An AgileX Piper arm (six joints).
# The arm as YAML. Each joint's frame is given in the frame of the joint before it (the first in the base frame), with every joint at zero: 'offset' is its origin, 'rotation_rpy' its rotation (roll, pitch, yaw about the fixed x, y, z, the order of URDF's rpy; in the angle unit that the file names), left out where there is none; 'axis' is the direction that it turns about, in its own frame. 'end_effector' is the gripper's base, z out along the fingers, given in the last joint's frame.
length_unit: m
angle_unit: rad
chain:
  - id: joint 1
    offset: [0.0, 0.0, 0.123]
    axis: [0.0, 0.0, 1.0]
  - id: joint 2
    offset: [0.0, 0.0, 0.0]
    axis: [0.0, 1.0, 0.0]
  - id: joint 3
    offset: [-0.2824, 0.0, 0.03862]
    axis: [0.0, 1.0, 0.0]
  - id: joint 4
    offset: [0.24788, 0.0, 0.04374]
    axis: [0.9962, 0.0, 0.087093]
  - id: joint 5
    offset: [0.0, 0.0, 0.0]
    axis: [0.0, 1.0, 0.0]
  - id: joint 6
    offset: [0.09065, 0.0, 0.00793]
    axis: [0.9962, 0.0, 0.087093]
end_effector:
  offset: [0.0, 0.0, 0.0]
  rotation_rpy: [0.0, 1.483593, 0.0]
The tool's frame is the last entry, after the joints.
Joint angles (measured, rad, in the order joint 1, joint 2, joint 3, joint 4, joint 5, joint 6), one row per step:
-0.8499 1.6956 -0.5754 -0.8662 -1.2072 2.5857
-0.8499 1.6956 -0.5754 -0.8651 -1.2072 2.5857
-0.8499 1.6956 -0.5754 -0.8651 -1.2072 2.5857
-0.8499 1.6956 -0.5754 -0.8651 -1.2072 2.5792
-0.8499 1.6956 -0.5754 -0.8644 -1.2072 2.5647
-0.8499 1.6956 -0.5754 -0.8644 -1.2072 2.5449
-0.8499 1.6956 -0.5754 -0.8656 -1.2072 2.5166
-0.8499 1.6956 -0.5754 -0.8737 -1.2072 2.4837
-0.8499 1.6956 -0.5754 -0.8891 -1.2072 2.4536
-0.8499 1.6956 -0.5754 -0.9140 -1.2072 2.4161
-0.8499 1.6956 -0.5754 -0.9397 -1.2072 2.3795
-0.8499 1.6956 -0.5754 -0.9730 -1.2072 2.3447
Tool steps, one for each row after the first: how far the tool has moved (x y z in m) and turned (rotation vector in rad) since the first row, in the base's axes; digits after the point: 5 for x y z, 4 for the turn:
-0.00001 -0.00009 0.00004 0.0004 -0.0004 -0.0009
-0.00001 -0.00009 0.00004 0.0004 -0.0004 -0.0009
-0.00001 -0.00009 0.00004 -0.0061 0.0000 -0.0010
-0.00001 -0.00014 0.00006 -0.0204 0.0005 -0.0017
-0.00001 -0.00014 0.00006 -0.0401 0.0017 -0.0017
0.00000 -0.00005 0.00002 -0.0688 0.0038 -0.0008
0.00003 0.00059 -0.00025 -0.1044 0.0084 0.0061
0.00009 0.00179 -0.00077 -0.1397 0.0151 0.0196
0.00013 0.00373 -0.00162 -0.1857 0.0246 0.0417
0.00013 0.00572 -0.00251 -0.2310 0.0335 0.0647
0.00004 0.00829 -0.00370 -0.2772 0.0437 0.0949

